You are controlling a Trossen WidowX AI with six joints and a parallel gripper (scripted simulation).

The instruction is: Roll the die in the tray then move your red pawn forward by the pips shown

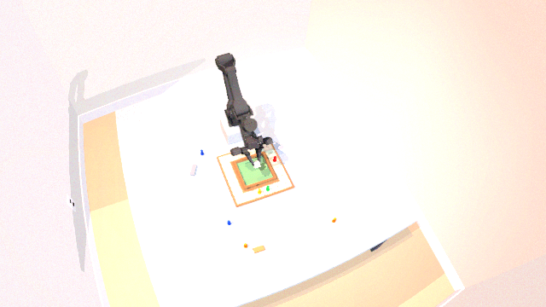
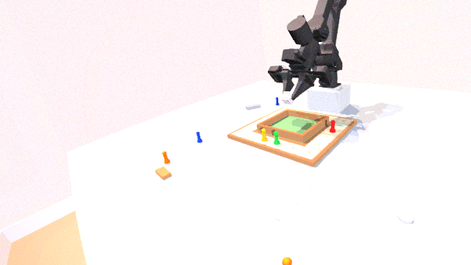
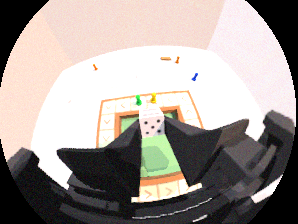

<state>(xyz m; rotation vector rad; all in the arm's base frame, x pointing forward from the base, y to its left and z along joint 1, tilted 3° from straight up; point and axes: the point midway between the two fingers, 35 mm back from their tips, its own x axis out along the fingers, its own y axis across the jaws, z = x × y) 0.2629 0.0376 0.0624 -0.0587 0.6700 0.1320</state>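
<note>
My gripper tip is 11 cm to the right of the red pawn, 8 cm above it and 6 cm past it. The rest, counted from my gripper tip: tray: 10 cm below, 2 cm behind; green pawn: 8 cm below, 8 cm ahead, 3 cm to the left; die: right at my gripper tip.
</note>
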